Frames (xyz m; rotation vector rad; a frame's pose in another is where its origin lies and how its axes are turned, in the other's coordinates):
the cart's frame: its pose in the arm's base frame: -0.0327 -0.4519 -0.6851 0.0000 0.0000 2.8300
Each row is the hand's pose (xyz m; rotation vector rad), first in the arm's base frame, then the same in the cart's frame.
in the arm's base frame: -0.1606 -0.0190 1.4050 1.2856 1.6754 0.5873
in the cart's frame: 0.2545 -0.3728 2.0901 1.9912 -1.0845 -1.0973
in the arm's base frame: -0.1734 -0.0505 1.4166 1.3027 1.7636 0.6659
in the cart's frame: 0.2570 -0.3389 2.1017 2.0263 -1.0559 -0.9602
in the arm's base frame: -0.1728 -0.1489 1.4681 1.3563 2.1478 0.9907
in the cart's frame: 0.2262 -0.2455 2.1532 2.1342 -0.9211 -0.3783
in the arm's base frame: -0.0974 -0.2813 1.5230 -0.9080 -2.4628 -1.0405
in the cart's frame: 0.1139 -0.1425 2.2081 2.3485 -0.4698 0.5555
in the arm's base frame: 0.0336 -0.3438 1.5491 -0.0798 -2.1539 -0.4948
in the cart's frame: -0.0300 -0.1232 2.2342 2.5161 0.3002 1.3791
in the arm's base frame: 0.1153 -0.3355 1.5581 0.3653 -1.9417 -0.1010
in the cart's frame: -0.1052 -0.1562 2.2432 -2.4044 -0.8553 -1.6800
